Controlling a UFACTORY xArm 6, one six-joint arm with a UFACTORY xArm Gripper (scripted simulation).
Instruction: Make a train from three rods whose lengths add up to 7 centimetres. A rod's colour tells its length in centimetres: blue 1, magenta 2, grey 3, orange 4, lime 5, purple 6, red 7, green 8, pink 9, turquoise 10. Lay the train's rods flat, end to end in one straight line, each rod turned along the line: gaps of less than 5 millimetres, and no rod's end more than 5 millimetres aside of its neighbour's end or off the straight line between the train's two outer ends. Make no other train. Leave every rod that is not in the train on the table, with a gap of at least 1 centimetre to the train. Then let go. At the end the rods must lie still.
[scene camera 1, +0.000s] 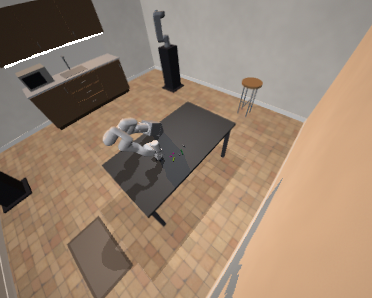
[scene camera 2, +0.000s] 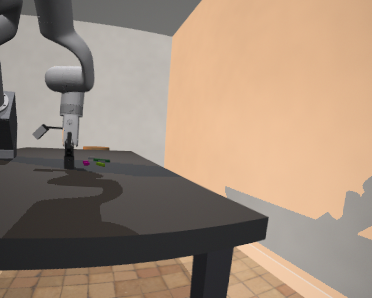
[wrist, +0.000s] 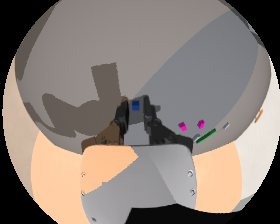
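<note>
My gripper (scene camera 2: 69, 168), (wrist: 135, 104) is visible to me at these points.
</note>
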